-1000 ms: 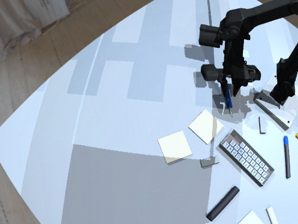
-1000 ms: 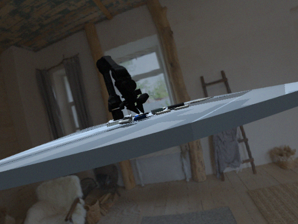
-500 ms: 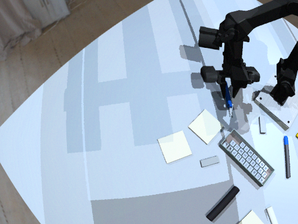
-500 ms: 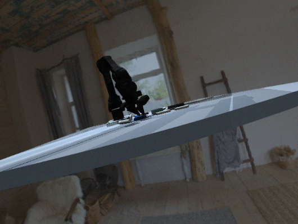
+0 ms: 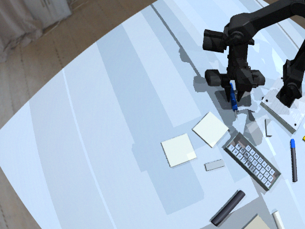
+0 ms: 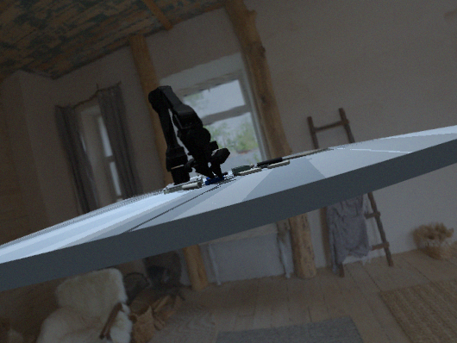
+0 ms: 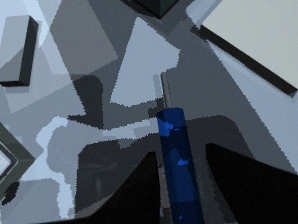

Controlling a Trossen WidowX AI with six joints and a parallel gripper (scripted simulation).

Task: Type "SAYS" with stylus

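Now: the grey eraser 19 cm ahead of my gripper tip and 9 cm to the left of it. From my gripper tip the other things lie so: stylus tip: 3 cm ahead, 4 cm to the left; dark cylinder: 26 cm ahead, 21 cm to the left; stylus: 1 cm ahead, 1 cm to the left.
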